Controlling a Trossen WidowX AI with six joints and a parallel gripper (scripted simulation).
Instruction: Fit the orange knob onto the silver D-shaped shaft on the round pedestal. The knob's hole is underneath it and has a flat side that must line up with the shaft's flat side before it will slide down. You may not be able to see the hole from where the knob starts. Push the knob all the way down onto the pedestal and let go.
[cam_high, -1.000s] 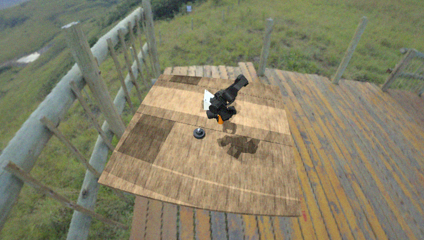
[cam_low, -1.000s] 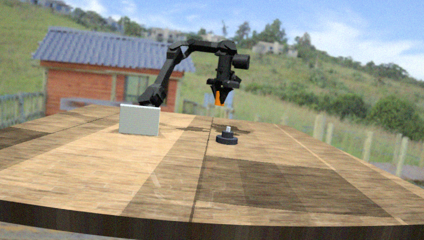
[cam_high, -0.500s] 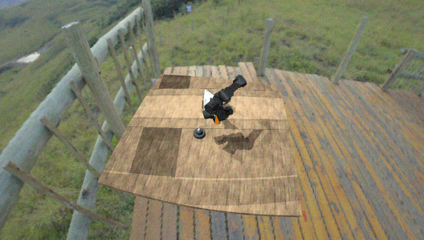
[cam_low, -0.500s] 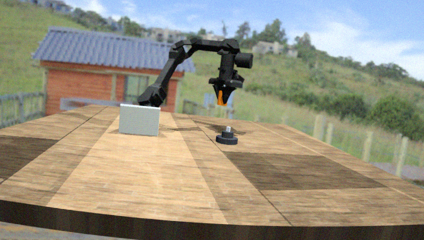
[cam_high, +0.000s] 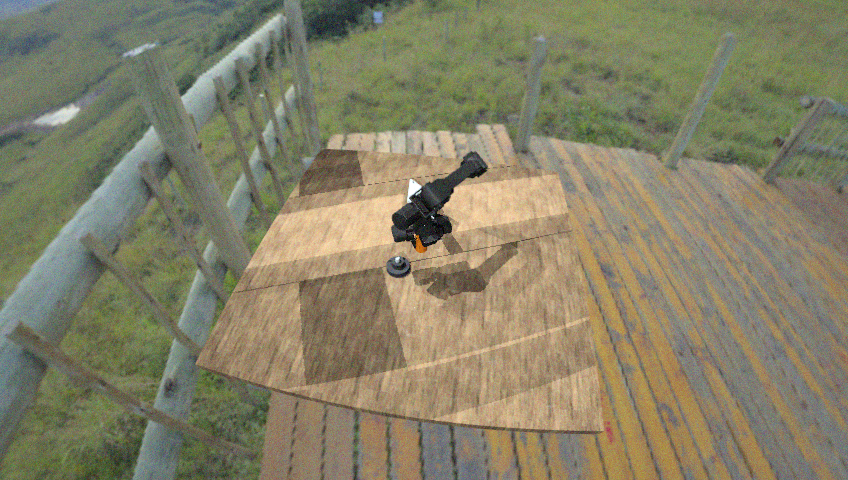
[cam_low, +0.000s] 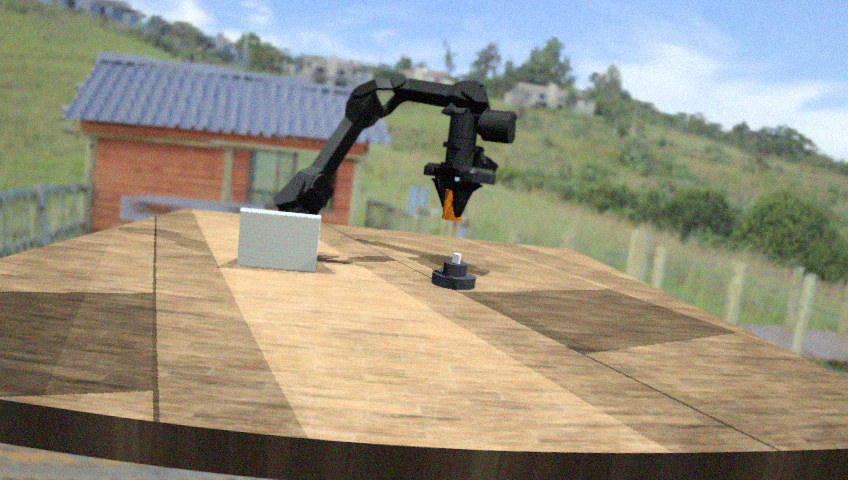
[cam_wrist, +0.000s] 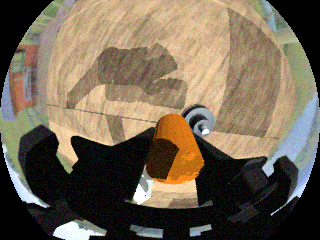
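Now: gripper tip 80 mm to the left of the round pedestal and 90 mm above it. The rest, counted from my gripper tip: orange knob: 30 mm above.
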